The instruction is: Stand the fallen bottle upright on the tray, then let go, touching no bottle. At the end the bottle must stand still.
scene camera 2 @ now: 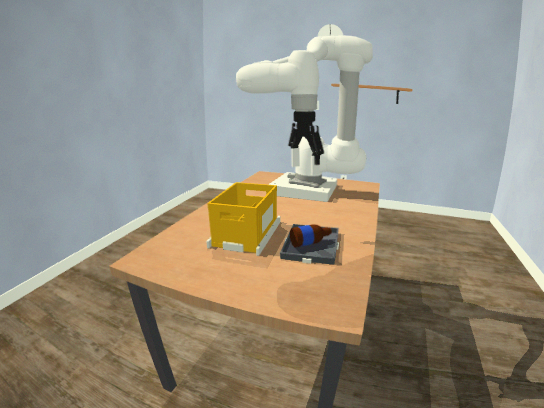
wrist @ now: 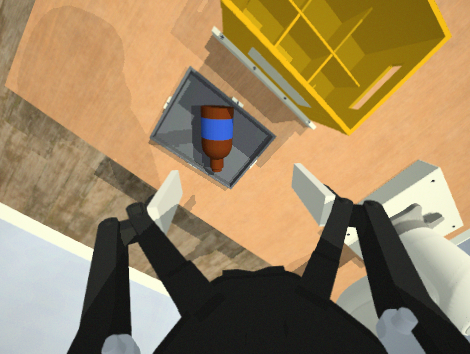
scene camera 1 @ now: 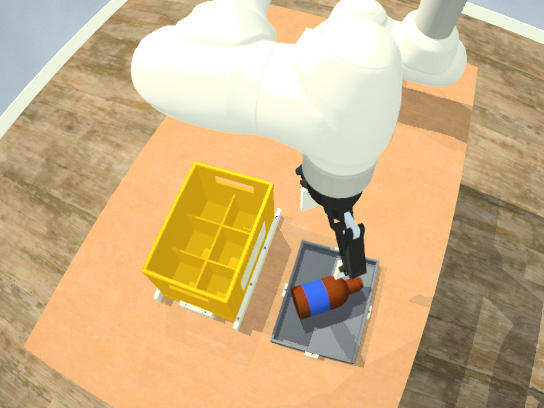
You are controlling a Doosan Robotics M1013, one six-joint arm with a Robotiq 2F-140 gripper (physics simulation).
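Seen in the pictures: gripper, between the fingertips: (scene camera 2: 305, 170) (wrist: 237, 178) (scene camera 1: 325, 239); arm's base, origin of its link: (scene camera 2: 308, 182).
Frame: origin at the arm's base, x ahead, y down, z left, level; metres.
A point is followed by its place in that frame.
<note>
The brown bottle (scene camera 1: 317, 297) {z 0.234, x 0.648, y -0.026 m} (scene camera 2: 306, 235) {z 0.246, x 0.670, y -0.007 m} (wrist: 217, 129) {z 0.225, x 0.641, y -0.027 m} with a blue label lies on its side in the shallow grey tray (scene camera 1: 350, 325) {z 0.328, x 0.651, y 0.047 m} (scene camera 2: 320, 252) {z 0.306, x 0.675, y 0.047 m} (wrist: 170, 125) {z 0.320, x 0.716, y 0.047 m}. Its base faces the crate side. Its neck points toward the opposite side of the tray, and in the wrist view down toward the gripper. My gripper (scene camera 1: 323, 235) {z 0.211, x 0.611, y -0.231 m} (scene camera 2: 306, 159) (wrist: 237, 178) {z 0.211, x 0.611, y -0.231 m} is open and empty, pointing down. It hangs well above the table, behind the tray as scene camera 2 sees it, and touches nothing. In scene camera 1 one finger overlaps the tray's far part and reaches close to the bottle's outline.
A tall yellow crate (scene camera 1: 200, 297) {z 0.033, x 0.779, y -0.068 m} (scene camera 2: 232, 230) {z 0.007, x 0.788, y -0.027 m} (wrist: 322, 112) {z 0.057, x 0.558, y -0.103 m} with dividers stands beside the tray, with pale rails along its foot. The compartments that show hold no bottle. The robot's white base plate (scene camera 2: 300, 190) {z 0.013, x 0.152, y 0.005 m} (wrist: 415, 185) {z -0.099, x 0.159, y -0.008 m} is at the table's far end. Small pale blocks sit around the tray.
</note>
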